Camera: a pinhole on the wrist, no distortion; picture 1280 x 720 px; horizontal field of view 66.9 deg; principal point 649.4 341.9 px. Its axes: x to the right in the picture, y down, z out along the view. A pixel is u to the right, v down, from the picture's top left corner.
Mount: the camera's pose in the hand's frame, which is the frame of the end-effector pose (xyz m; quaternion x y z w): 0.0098 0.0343 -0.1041 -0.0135 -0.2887 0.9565 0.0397
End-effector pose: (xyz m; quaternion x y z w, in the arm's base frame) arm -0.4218 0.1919 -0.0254 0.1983 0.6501 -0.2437 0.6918
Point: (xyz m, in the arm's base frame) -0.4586 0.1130 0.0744
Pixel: 1149 549
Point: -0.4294 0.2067 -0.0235
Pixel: 763 61
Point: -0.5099 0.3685 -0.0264
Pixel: behind the camera
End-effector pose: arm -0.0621 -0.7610 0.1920 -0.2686 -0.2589 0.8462 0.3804
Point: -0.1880 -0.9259 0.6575
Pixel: 938 84
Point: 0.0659 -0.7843 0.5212
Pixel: 1042 622
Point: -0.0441 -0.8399 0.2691
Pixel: 1202 81
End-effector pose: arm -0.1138 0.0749 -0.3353 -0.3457 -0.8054 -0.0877 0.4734
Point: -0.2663 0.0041 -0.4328
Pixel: 855 396
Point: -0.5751 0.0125 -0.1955
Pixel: 138 623
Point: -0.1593 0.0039 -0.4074
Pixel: 1078 414
